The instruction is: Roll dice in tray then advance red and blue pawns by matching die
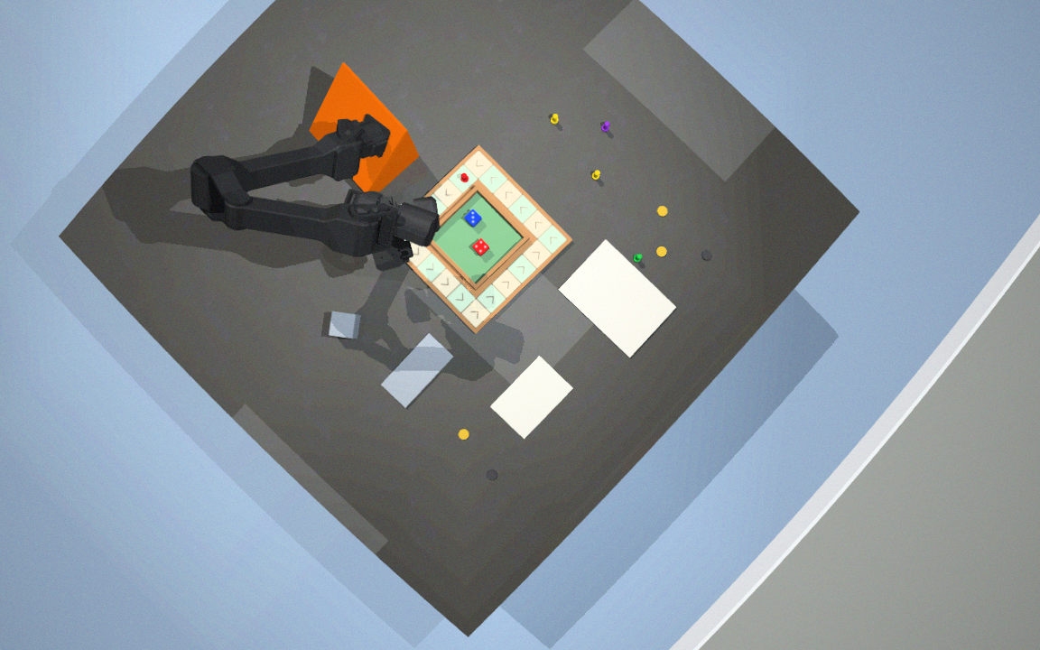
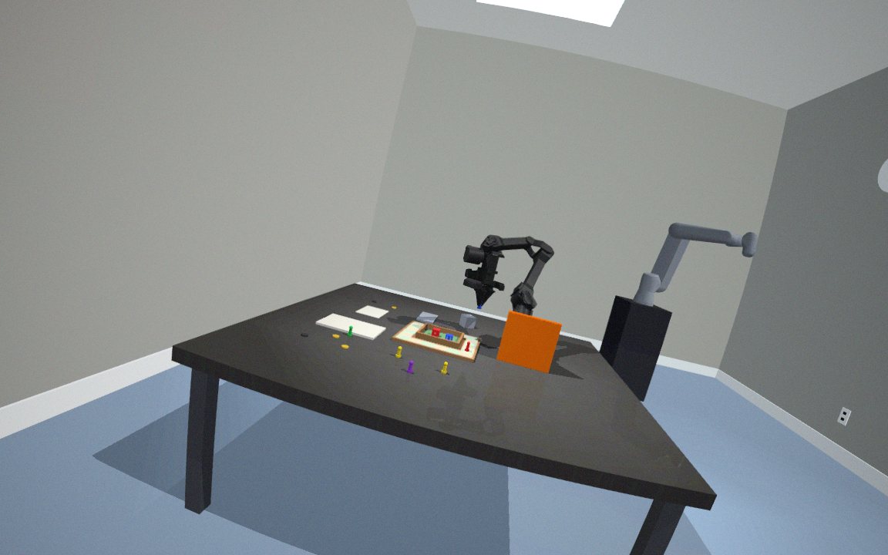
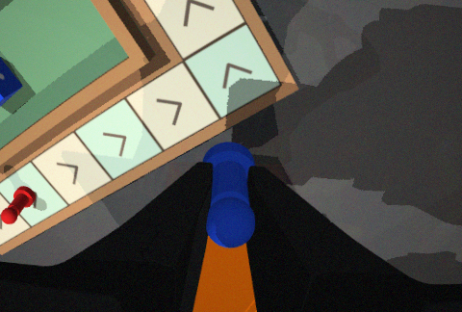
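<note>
The green tray is 120 mm ahead of my gripper tip, 100 mm to the left of it and 140 mm below it. Round my gripper tip: red pawn 20 mm ahead, 180 mm to the left, 120 mm below; grey block 20 mm ahead, 220 mm to the right, 120 mm below; blue pawn 10 mm above.
</note>
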